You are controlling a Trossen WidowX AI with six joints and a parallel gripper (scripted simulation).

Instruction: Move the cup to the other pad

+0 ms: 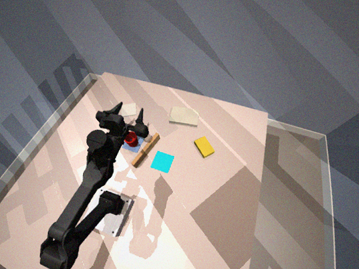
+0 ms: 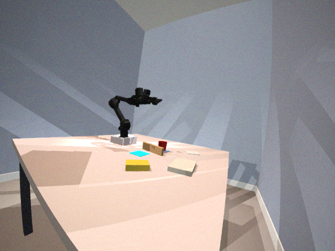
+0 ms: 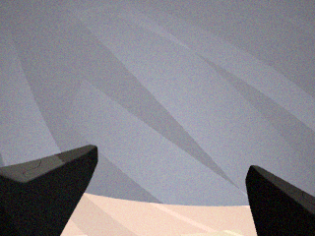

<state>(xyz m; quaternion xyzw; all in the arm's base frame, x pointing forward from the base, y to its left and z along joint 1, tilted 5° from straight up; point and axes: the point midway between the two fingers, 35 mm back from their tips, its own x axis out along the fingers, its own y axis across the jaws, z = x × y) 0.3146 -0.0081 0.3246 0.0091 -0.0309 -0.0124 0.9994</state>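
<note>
My gripper tip is 1 cm short of the red cup, 11 cm to the right of it and 36 cm above it. Round my gripper tip: wooden bar: 2 cm behind, 1 cm to the left, 38 cm below; blue marble: 2 cm ahead, 13 cm to the left, 38 cm below; cyan pad: 5 cm behind, 9 cm to the right, 41 cm below.
</note>
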